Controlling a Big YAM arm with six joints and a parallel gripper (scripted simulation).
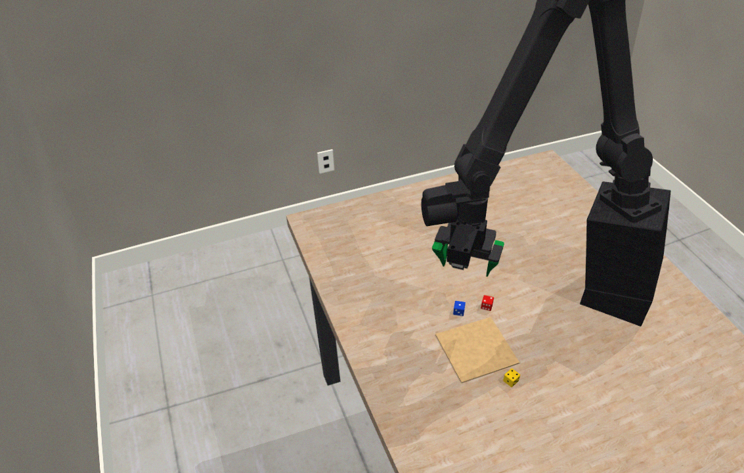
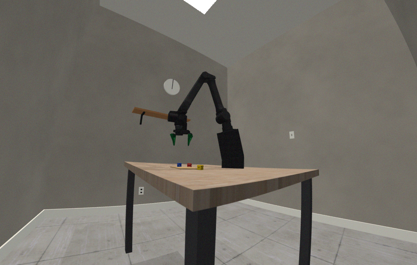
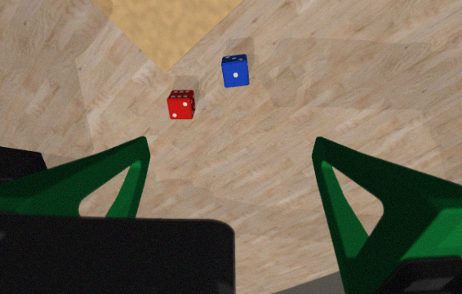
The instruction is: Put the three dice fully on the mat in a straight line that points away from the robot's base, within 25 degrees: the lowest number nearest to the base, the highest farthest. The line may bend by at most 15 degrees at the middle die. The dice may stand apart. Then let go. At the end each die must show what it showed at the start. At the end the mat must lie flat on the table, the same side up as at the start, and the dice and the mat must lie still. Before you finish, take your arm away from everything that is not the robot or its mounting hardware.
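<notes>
The blue die is 140 mm below my hand. Round my hand: red die (140 mm below, 70 mm behind, 10 mm to the left); tan mat (150 mm below, 110 mm to the left, 20 mm ahead); yellow die (220 mm to the left, 140 mm below, 10 mm behind).
</notes>
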